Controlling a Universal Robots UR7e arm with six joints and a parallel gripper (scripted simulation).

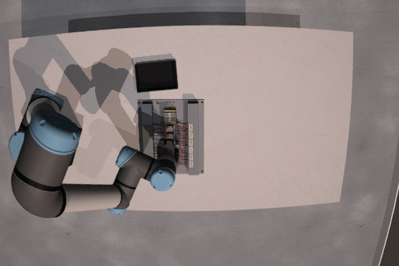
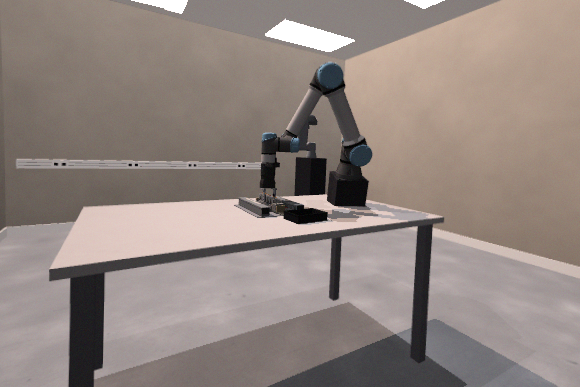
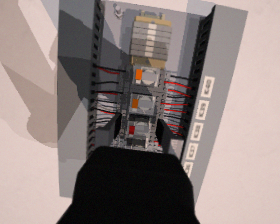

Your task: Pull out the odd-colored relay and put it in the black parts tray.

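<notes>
Now: hand 30 mm above the relay panel and 10 mm to the right of it. The rest, counted from my hand: black parts tray (270 mm to the left, 40 mm below).
</notes>
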